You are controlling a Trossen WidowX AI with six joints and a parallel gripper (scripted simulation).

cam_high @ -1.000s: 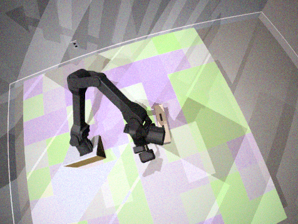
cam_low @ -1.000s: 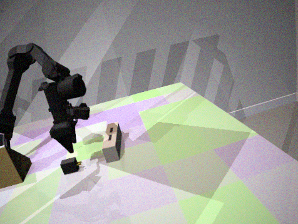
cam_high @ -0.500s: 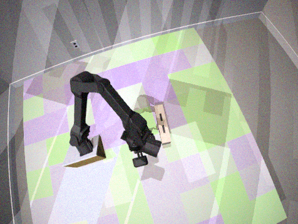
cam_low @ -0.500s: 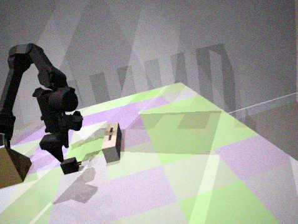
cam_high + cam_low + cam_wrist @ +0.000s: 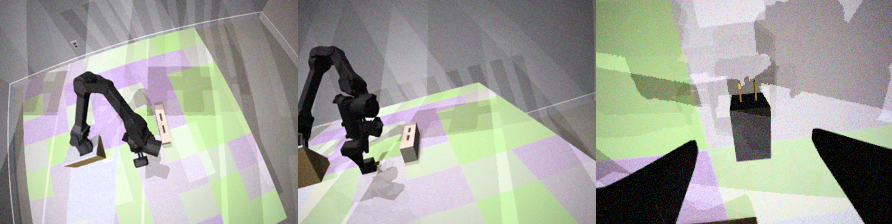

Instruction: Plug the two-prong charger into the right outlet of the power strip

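Right now my gripper tip is 2 cm short of the charger and 2 cm above it.
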